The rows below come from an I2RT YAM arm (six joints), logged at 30 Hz.
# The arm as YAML. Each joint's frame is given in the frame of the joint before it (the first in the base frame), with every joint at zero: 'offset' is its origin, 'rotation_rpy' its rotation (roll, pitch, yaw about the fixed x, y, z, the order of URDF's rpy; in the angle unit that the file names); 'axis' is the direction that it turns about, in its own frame. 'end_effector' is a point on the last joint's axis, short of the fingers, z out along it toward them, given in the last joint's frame.
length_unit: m
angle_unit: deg
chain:
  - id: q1
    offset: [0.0, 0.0, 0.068]
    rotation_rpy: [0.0, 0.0, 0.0]
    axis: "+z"
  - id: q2
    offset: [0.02, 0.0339, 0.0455]
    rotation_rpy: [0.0, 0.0, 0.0]
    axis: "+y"
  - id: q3
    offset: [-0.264, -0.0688, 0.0]
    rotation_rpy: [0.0, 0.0, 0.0]
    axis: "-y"
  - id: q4
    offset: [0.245, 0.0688, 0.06]
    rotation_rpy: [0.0, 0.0, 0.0]
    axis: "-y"
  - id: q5
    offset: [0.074, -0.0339, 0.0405]
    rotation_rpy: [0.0, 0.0, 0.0]
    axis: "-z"
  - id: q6
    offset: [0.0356, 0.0, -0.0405]
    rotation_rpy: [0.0, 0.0, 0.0]
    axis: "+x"
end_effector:
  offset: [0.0, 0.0, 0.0]
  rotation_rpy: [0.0, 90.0, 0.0]
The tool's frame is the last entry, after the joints.
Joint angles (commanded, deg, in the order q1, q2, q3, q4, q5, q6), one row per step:
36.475 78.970 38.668 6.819 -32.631 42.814
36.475 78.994 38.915 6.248 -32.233 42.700
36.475 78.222 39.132 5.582 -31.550 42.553
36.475 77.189 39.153 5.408 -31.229 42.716
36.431 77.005 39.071 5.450 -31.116 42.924
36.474 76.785 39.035 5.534 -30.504 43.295
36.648 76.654 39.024 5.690 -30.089 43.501
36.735 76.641 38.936 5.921 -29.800 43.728
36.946 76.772 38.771 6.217 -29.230 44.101
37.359 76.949 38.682 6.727 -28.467 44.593
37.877 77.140 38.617 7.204 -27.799 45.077
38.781 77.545 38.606 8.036 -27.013 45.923
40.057 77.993 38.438 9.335 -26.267 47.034
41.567 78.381 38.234 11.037 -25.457 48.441
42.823 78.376 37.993 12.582 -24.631 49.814
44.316 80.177 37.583 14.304 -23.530 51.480
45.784 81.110 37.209 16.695 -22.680 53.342
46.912 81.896 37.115 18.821 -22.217 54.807
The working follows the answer.
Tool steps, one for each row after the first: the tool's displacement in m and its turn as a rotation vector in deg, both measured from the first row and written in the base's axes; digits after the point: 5 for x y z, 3 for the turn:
0.00037 0.00001 0.00030 -0.412 0.052 -0.278
-0.00028 -0.00092 0.00388 -0.560 -0.556 -0.779
-0.00158 -0.00209 0.00837 -0.132 -1.225 -1.130
-0.00179 -0.00258 0.00879 -0.041 -1.200 -1.366
-0.00191 -0.00282 0.00961 -0.047 -1.297 -2.010
-0.00232 -0.00235 0.01031 -0.001 -1.476 -2.283
-0.00248 -0.00213 0.01019 0.033 -1.501 -2.546
-0.00280 -0.00147 0.00905 -0.105 -1.372 -2.988
-0.00327 0.00017 0.00843 -0.133 -1.397 -3.451
-0.00411 0.00227 0.00785 -0.128 -1.381 -3.725
-0.00551 0.00626 0.00713 0.068 -1.249 -3.885
-0.00823 0.01164 0.00610 0.549 -1.073 -3.761
-0.01177 0.01789 0.00581 1.401 -0.963 -3.590
-0.01528 0.02255 0.00690 2.409 -1.001 -3.661
-0.01780 0.02965 -0.00110 2.155 0.403 -3.882
-0.02120 0.03611 -0.00372 3.177 0.980 -3.970
-0.02348 0.04172 -0.00449 4.357 1.276 -3.859

Tool pose at each row, in the base's axes (x y z in m, rotation vector in deg; rounded; the steps above come from the unrounded poses):
0.21525 0.18300 0.20255 -13.843 136.952 77.281
0.21562 0.18302 0.20285 -13.584 137.241 76.699
0.21496 0.18209 0.20643 -13.387 136.753 76.044
0.21366 0.18091 0.21091 -13.255 135.827 76.099
0.21346 0.18042 0.21134 -12.928 135.736 76.110
0.21333 0.18018 0.21215 -12.207 135.533 75.774
0.21292 0.18065 0.21286 -11.975 135.298 75.630
0.21277 0.18087 0.21274 -11.663 135.200 75.541
0.21245 0.18153 0.21159 -11.085 135.313 75.238
0.21198 0.18318 0.21097 -10.550 135.214 74.987
0.21114 0.18527 0.21039 -10.208 135.165 74.875
0.20974 0.18926 0.20968 -9.881 135.097 75.085
0.20702 0.19464 0.20865 -9.790 134.919 75.766
0.20347 0.20089 0.20835 -9.696 134.424 76.866
0.19997 0.20555 0.20945 -9.361 133.635 77.967
0.19745 0.21265 0.20144 -8.276 134.900 78.178
0.19405 0.21912 0.19882 -7.522 134.575 79.551
0.19177 0.22472 0.19805 -7.143 133.938 81.071

